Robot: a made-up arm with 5 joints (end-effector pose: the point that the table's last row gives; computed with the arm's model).
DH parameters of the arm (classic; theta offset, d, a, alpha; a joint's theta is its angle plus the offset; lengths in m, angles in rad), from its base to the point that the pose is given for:
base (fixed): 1.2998 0 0.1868 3.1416
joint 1: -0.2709 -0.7 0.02 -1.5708
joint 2: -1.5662 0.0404 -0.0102 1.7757
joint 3: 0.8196 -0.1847 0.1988 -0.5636
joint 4: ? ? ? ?
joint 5: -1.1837 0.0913 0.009 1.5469
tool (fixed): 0.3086 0.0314 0 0
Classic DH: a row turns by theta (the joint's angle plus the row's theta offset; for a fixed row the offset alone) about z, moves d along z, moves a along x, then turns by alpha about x.
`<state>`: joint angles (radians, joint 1 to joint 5).
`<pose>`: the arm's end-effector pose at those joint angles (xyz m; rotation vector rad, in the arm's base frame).
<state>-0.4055 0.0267 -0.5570 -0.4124 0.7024</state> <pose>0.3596 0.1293 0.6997 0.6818 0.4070 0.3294</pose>
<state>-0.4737 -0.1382 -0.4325 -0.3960 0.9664</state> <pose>0.3626 0.1577 0.7574 0.5450 0.5160 0.5059</pose>
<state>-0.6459 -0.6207 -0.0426 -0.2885 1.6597</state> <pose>0.2831 0.2803 0.8968 -0.0561 0.7451 0.9253</pose>
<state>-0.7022 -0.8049 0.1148 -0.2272 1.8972</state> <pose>0.2220 0.3275 0.9235 -0.3670 0.7955 1.0253</pose>
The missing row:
joint 4: 0.9506 0.4184 -0.0842 -2.0323
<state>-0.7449 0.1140 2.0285 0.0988 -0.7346</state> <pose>0.0549 0.0077 0.8034 -1.0532 2.0116 -0.1207</pose>
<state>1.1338 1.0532 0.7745 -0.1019 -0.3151</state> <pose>-0.1335 0.0279 0.6512 -0.3542 -2.6380 -1.4630</pose>
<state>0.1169 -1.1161 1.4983 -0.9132 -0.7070</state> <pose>-0.0220 0.4136 0.8732 -0.5220 -2.4312 1.0588</pose>
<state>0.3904 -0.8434 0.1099 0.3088 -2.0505</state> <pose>0.1861 0.0607 0.8649 0.1158 2.9686 -0.1232</pose>
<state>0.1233 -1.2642 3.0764 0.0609 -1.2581</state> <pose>-0.1008 0.1508 0.7984 -1.4783 0.4488 -1.2128</pose>
